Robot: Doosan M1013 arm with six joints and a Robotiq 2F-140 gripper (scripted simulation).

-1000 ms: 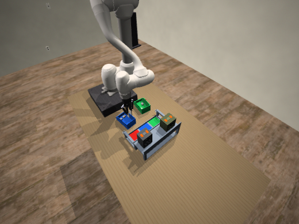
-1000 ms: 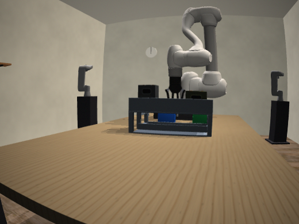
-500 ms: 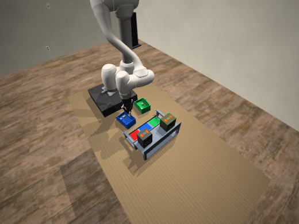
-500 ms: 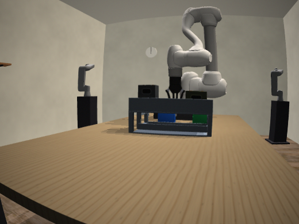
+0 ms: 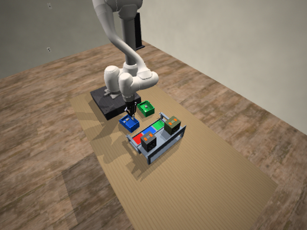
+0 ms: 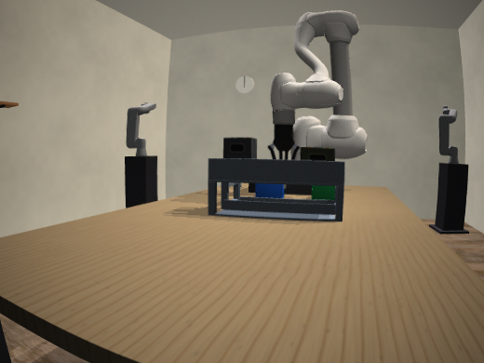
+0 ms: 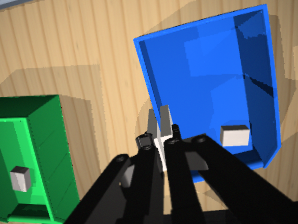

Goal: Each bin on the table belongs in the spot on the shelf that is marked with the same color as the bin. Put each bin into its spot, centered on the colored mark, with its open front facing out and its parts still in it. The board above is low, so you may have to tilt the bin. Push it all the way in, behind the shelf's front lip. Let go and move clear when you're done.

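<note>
Right now my hand is 50 mm to the left of the blue bin and 40 mm above it. The rest, counted from my hand: olive box (340 mm ahead, 130 mm to the left, 70 mm above); black box (320 mm ahead, 100 mm to the right, 90 mm above); green bin (30 mm behind, 180 mm to the left, 40 mm below).
</note>
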